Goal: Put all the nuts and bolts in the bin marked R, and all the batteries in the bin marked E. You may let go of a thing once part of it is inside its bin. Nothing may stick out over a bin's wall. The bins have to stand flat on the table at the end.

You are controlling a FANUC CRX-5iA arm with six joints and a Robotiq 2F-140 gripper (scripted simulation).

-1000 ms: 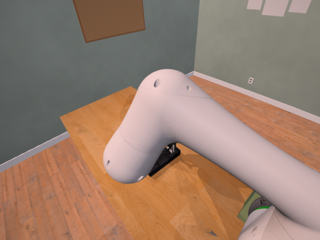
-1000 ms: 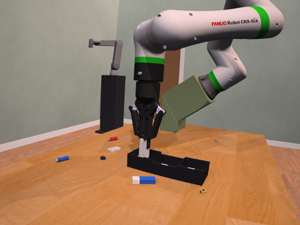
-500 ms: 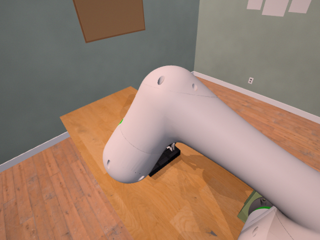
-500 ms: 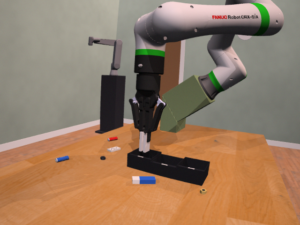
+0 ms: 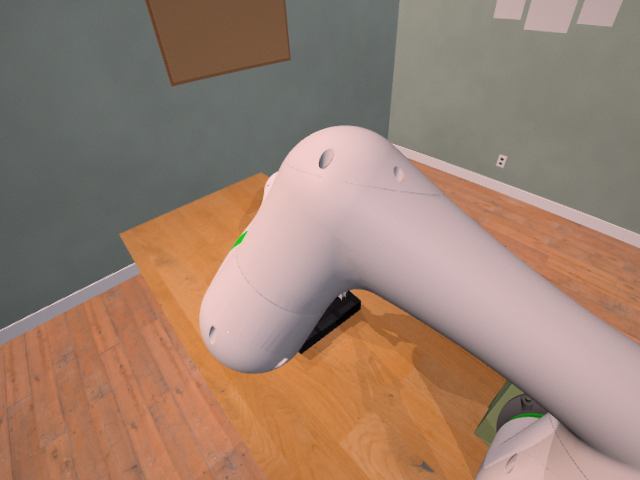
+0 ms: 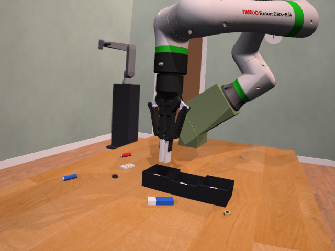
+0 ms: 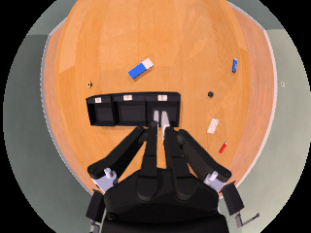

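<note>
Now: the black three-compartment bin 9 cm below my hand, 8 cm to the left of it and 1 cm ahead of it. From my hand the other things lie so: blue-and-white eraser 11 cm ahead, 10 cm below, 3 cm to the left; then black nut 15 cm to the right, 10 cm below, 3 cm ahead; then white domino-like tile 17 cm to the right, 10 cm below, 7 cm behind.
</note>
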